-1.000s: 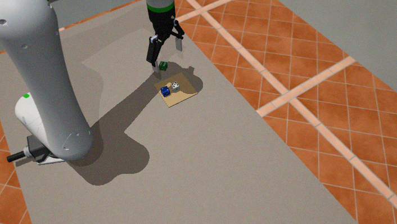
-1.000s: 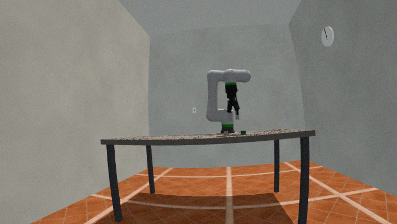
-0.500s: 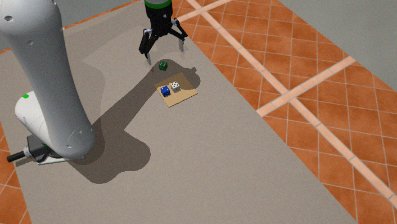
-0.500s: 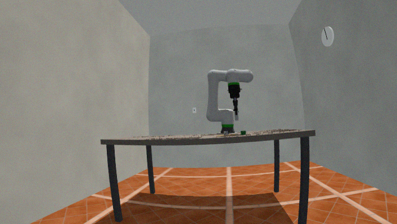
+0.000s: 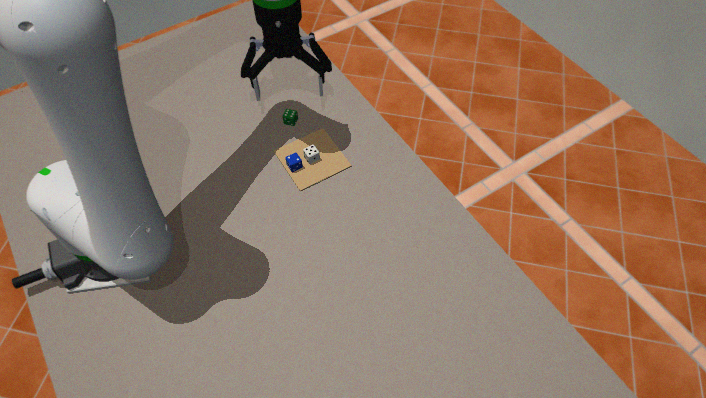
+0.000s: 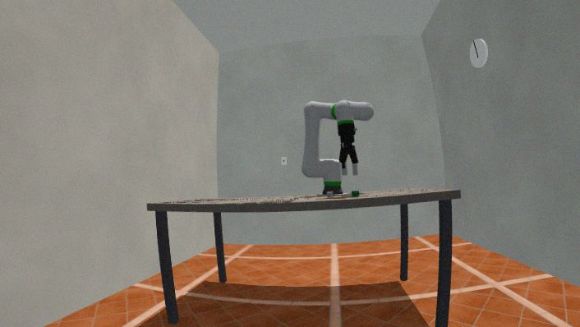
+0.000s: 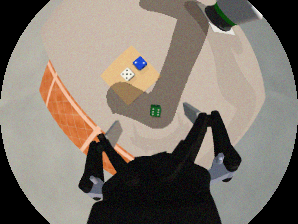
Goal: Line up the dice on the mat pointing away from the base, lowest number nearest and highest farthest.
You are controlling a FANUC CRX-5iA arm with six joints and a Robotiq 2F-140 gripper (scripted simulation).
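The green die is 110 mm below my hand and 20 mm to the left of it. From my hand the other things lie so: blue die (120 mm to the right, 100 mm below, 50 mm behind); then tan mat (120 mm below, 110 mm to the right); then white die (120 mm to the right, 100 mm below).
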